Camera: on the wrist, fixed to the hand. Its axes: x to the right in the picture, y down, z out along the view.
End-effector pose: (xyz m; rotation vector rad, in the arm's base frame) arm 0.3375 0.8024 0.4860 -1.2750 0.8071 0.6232
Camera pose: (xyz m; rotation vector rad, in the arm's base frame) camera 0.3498 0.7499 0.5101 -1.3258 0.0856 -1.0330
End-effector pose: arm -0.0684 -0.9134 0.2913 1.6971 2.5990 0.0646
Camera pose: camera -0.0977 -0.9376 0.3364 0.5718 -2.6114 0.0314
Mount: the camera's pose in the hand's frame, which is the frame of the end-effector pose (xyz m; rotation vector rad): -0.0108 -0.0340 -0.0470 0.3422 0.4714 -1.5482
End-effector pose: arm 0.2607 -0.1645 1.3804 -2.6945 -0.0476 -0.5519
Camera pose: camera 0.2296 -0.1505 1.4285 -1.6358 -1.9082 -1.3418
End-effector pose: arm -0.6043 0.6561 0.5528 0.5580 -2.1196 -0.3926
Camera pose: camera -0.5517 0.6295 0.5558 2.1941 -0.9257 -0.6109
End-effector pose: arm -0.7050 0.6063 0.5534 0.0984 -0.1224 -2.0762
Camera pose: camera -0.7235 0.6300 0.5026 -0.8729 0.0853 2.4944
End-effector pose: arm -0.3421 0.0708 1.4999 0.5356 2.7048 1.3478
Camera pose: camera -0.3515 0.0126 1.5010 -1.6848 2.3168 0.5116
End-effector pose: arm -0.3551 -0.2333 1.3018 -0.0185 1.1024 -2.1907
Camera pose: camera -0.3799 -0.1798 1.2989 0.1702 -0.5578 2.1572
